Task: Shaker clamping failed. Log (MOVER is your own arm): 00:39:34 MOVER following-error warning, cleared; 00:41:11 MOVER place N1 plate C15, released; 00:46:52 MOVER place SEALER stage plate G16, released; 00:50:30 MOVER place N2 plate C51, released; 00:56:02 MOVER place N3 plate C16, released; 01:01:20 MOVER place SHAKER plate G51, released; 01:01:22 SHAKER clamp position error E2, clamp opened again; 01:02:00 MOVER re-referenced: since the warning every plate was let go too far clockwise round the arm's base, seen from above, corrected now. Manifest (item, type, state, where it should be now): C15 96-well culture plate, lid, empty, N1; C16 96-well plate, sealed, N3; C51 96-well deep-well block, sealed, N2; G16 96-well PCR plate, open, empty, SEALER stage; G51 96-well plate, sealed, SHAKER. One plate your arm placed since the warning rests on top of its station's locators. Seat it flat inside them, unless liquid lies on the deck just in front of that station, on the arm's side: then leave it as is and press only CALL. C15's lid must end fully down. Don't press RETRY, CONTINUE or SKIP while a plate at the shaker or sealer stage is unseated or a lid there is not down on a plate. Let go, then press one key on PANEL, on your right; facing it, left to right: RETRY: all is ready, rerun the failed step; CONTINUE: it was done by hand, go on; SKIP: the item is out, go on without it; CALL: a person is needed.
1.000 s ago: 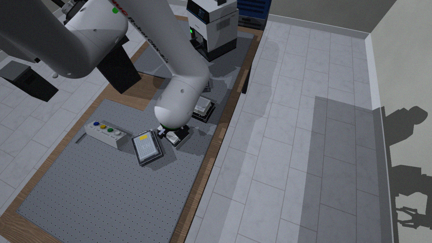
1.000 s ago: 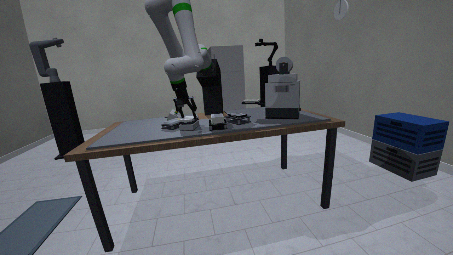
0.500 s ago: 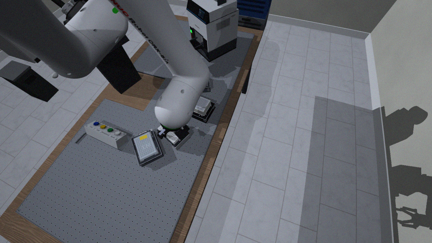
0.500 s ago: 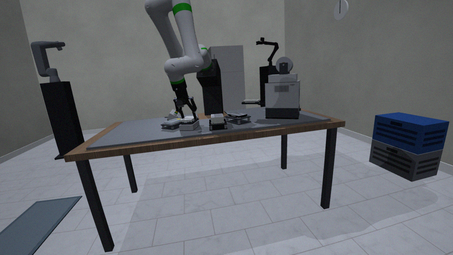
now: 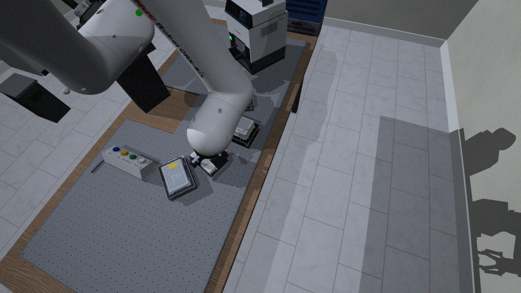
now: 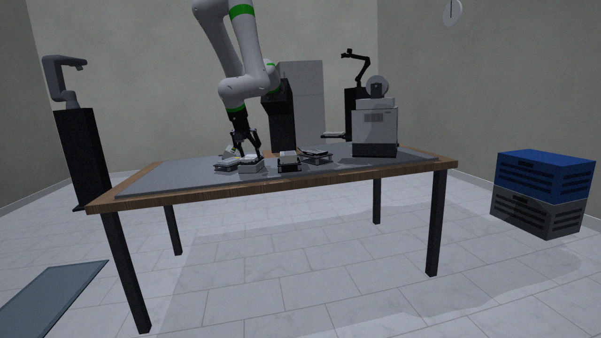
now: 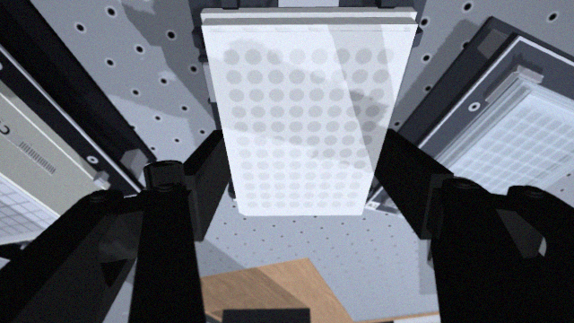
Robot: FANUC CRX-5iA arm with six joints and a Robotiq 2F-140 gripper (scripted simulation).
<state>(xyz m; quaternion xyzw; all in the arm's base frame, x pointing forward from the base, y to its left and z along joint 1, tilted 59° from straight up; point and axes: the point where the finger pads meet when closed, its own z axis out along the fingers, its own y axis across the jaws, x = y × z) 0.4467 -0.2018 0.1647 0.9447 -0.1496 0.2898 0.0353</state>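
The shaker is 5 cm below my hand and 2 cm ahead of it.
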